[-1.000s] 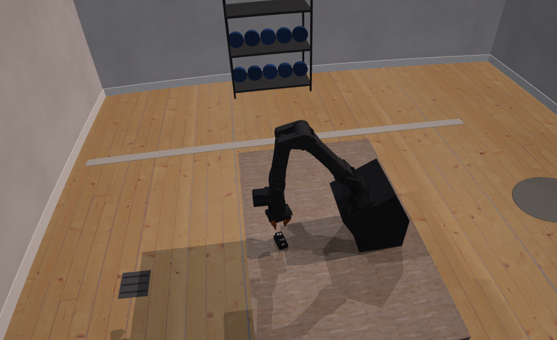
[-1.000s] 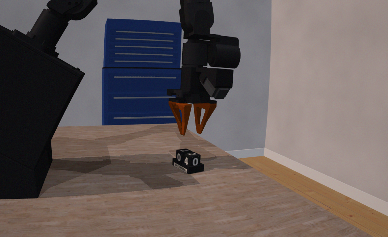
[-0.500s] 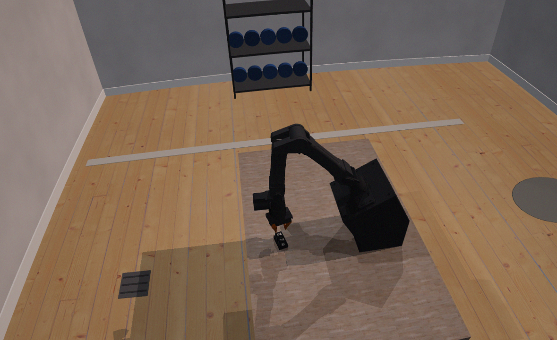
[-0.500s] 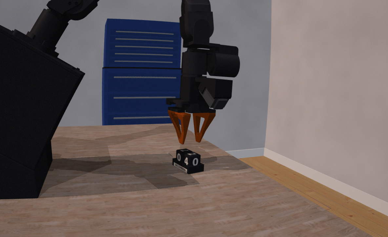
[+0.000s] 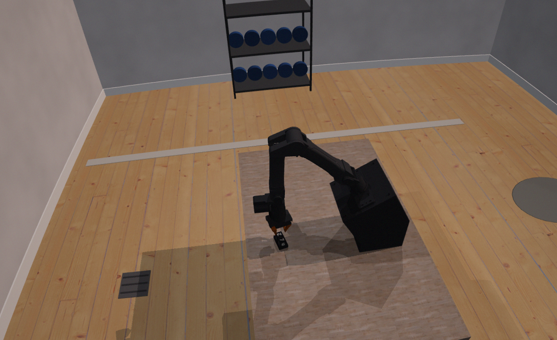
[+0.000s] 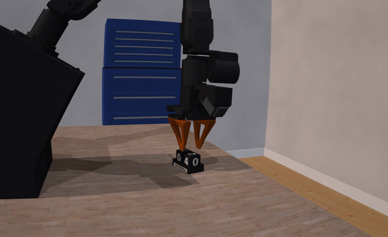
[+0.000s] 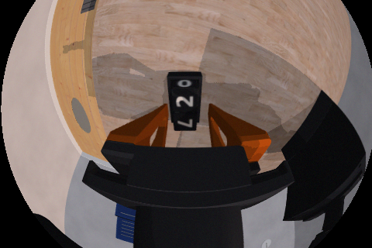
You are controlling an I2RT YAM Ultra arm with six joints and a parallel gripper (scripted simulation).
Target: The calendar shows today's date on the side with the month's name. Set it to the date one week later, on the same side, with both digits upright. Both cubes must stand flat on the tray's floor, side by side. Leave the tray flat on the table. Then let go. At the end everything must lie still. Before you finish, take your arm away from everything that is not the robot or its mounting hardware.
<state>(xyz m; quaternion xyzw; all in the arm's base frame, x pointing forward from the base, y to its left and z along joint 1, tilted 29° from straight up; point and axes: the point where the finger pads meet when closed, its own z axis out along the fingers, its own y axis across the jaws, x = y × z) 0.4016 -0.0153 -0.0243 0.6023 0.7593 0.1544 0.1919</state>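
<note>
My gripper is now 20 mm to the right of the black tray and 50 mm above it.
</note>
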